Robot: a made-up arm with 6 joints.
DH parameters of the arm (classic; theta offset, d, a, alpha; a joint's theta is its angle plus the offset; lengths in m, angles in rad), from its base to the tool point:
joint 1: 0 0.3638 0 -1.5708
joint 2: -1.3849 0 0.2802 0
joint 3: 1.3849 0 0.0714 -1.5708
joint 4: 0 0.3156 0 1.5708
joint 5: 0 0 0.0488 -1.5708
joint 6: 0 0.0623 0 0
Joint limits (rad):
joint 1: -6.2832..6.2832
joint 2: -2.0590..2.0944
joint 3: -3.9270..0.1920
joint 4: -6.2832..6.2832
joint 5: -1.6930..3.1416
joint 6: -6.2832..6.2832
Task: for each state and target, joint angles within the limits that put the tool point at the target. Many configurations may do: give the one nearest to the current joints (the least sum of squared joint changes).
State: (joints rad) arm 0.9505 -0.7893 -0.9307 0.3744 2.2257 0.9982
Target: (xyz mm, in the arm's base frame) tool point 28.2 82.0 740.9
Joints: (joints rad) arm 0.9118 -0.9227 -1.2163 0.3608 2.1905 0.9982
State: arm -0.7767 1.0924 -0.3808 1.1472 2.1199 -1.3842
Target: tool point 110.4 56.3 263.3
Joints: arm -0.1676 0.6387 -0.1431 1.2248 2.3532 -1.3842
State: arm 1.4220 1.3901 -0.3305 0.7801 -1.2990 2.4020
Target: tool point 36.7 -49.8 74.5
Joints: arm 1.3030 1.8803 -0.3953 0.6829 -1.1414 2.4020
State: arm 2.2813 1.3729 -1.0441 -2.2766 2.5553 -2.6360
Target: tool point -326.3 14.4 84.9
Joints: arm 3.2432 1.2838 -1.0090 -2.4272 2.6515 -2.6360
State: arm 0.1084 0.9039 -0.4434 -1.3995 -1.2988 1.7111
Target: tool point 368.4 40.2 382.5
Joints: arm -0.0773 0.4189 -0.8775 -1.3065 -1.3643 1.7111
